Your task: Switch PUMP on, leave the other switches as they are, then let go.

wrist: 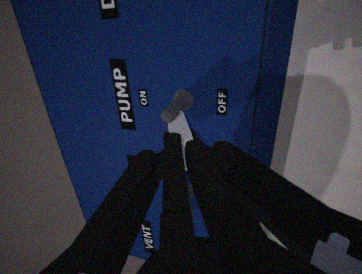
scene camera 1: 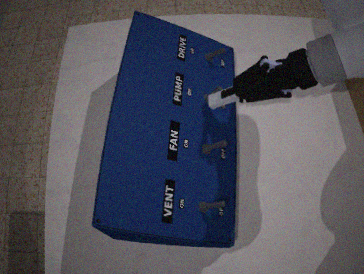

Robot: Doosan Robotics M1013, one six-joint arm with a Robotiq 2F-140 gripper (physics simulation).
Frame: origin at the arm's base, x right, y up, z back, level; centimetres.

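Seen in the pictures: gripper, fingertip midpoint: (wrist: 175,123) (scene camera 1: 210,102).
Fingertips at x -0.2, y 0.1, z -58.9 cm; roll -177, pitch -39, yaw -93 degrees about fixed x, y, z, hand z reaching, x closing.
Observation:
Pixels of each thing's middle, then the offset from my fingertips to it. "pt": a spot on its surface instead. Level surfaces: height alone.
- blue switch panel, body centre: (wrist: 162,126) (scene camera 1: 173,126) dx -3.3, dy -4.5, dz -7.8 cm
- PUMP switch, body centre: (wrist: 174,108) dx +1.9, dy +0.8, dz +1.0 cm
- OFF mark, surface spot: (wrist: 222,102) pt dx +1.7, dy -3.4, dz +3.4 cm
- DRIVE switch, body centre: (scene camera 1: 216,52) dx +13.8, dy +0.3, dz +2.6 cm
- FAN switch, body centre: (scene camera 1: 216,145) dx -10.1, dy +0.3, dz +0.5 cm
- VENT switch, body centre: (scene camera 1: 214,205) dx -22.0, dy +0.3, dz -0.6 cm
- pale surface, surface height: dy -10.9 cm
The blue switch panel (scene camera 1: 140,110) (wrist: 75,60) carries the PUMP switch (wrist: 183,100), a grey lever between its ON mark (wrist: 143,97) and OFF mark (wrist: 222,102). My gripper (scene camera 1: 215,100) (wrist: 175,123) is shut and empty. Its pale fingertips are at the PUMP lever, on the side towards the lower end in the wrist view, touching it or very close. They hide most of that lever in the scene view, and I cannot tell its exact tilt. The DRIVE switch (scene camera 1: 216,55), FAN switch (scene camera 1: 214,147) and VENT switch (scene camera 1: 212,206) stand apart from the fingers.
The DRIVE lever is above the gripper in the scene view, and the FAN and VENT levers are below it. The panel rests on a pale surface (scene camera 1: 295,130). The arm reaches in from the right, and shadows cross the panel's right side.

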